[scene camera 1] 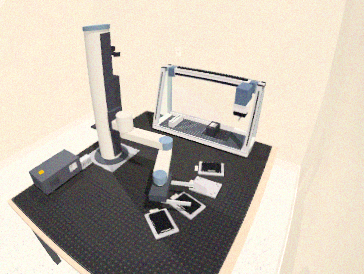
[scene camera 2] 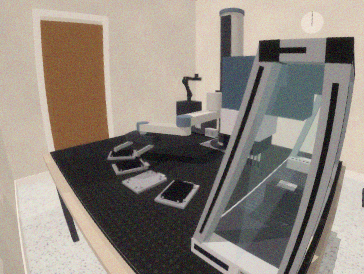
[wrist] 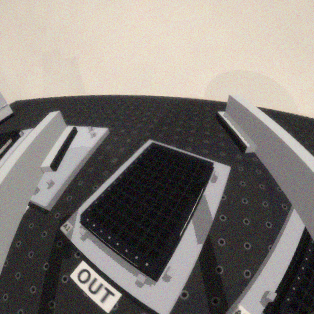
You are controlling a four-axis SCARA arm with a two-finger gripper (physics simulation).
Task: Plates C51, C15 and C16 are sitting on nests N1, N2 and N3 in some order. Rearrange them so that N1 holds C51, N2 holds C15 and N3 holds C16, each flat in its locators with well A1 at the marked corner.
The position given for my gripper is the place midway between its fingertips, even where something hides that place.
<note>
In view: my gripper (wrist: 144, 110) and a nest N2 (wrist: 83, 145).
</note>
